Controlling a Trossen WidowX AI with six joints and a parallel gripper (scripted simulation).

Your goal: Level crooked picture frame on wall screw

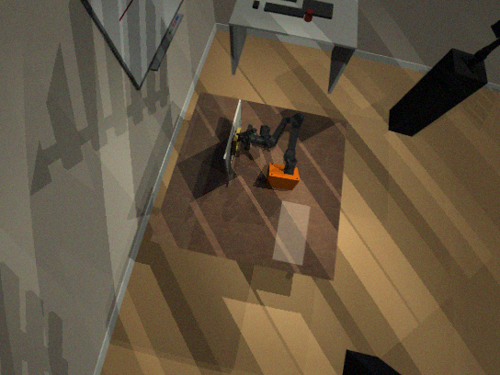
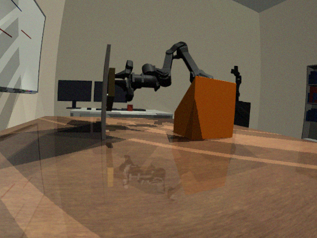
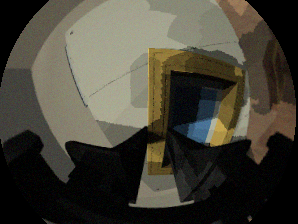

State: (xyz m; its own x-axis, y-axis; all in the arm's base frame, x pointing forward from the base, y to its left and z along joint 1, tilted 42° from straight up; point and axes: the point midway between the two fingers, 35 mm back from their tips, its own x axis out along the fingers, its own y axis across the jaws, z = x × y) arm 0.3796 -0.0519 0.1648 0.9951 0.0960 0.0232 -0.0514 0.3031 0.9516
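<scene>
My gripper tip is now 50 mm above the picture frame and 20 mm to the right of it. Also, from my gripper tip: wall panel 60 mm below, 20 mm ahead.
</scene>
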